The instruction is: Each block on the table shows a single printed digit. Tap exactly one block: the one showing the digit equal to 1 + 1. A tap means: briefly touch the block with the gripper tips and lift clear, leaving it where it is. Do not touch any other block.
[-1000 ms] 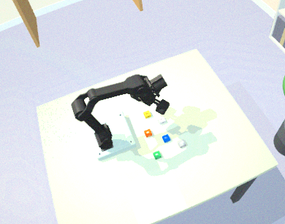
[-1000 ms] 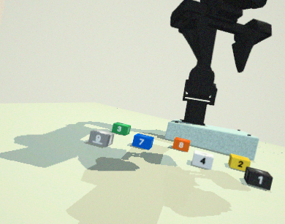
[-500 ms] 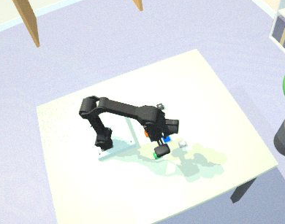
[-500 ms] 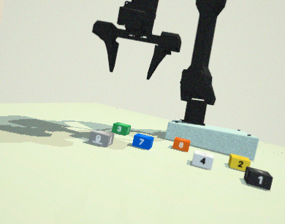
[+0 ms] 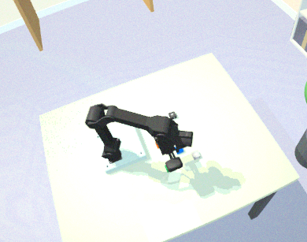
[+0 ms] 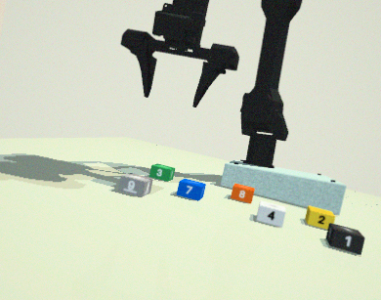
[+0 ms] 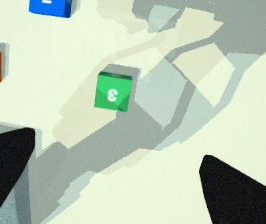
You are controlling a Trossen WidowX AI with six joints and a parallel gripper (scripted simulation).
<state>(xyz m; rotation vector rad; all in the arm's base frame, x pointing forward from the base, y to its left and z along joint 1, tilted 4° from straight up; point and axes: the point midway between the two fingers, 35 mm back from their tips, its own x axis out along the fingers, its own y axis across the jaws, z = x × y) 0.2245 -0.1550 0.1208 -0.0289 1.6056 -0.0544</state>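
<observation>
My gripper tip is 190 mm to the right of the white block, 120 mm above it and 100 mm short of it. From my gripper tip the other things lie so: blue block 7: 120 mm below, 80 mm to the left, 80 mm ahead; grey block 9: 140 mm ahead, 120 mm below, 20 mm to the left; green block 3: 120 mm below, 10 mm to the left.
</observation>
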